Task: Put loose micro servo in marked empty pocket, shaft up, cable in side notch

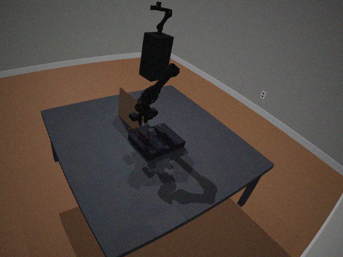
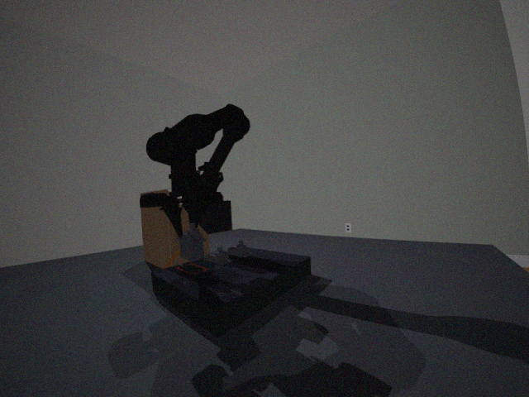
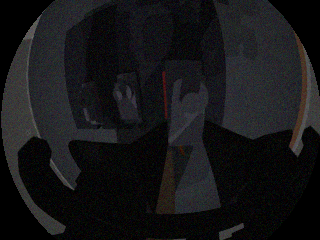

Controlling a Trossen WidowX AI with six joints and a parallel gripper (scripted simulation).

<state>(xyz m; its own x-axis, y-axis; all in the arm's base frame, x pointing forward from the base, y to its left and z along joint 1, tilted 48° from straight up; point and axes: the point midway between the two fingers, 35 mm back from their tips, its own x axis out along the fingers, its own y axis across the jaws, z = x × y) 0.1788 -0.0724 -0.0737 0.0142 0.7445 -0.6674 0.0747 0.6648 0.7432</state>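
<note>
Now: gripper tip 12 cm short of the dark deck, 7 cm to the right of it and 10 cm above it.
</note>
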